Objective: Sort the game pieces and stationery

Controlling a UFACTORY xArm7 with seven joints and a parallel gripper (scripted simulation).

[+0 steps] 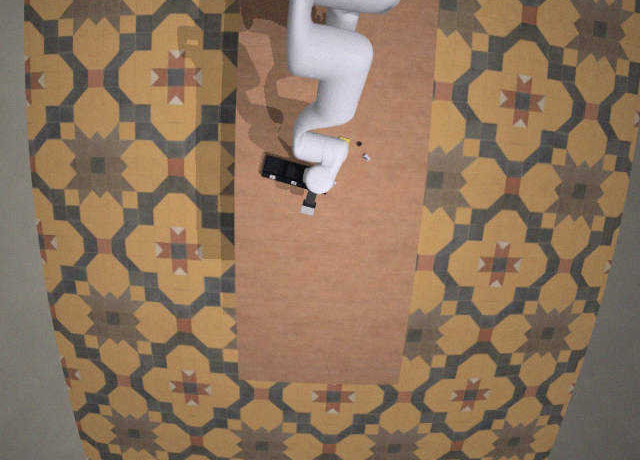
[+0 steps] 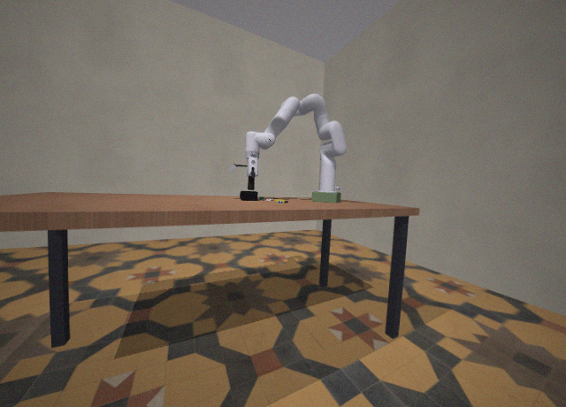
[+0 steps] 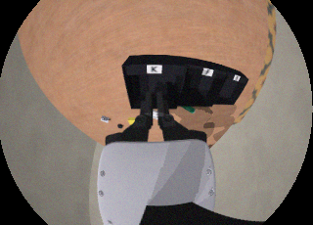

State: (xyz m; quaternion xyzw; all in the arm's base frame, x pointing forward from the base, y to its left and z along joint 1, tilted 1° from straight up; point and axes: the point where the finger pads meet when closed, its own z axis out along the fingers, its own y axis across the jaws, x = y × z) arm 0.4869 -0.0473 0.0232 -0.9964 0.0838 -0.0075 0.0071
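The white piece is 110 mm behind my hand, 20 mm to the left of it and 70 mm below it. Also, from my hand: yellow block: 130 mm behind, 90 mm to the left, 70 mm below; green piece: 90 mm behind, 70 mm to the right, 70 mm below; black triple bin: 10 mm behind, 80 mm to the right, 50 mm below.
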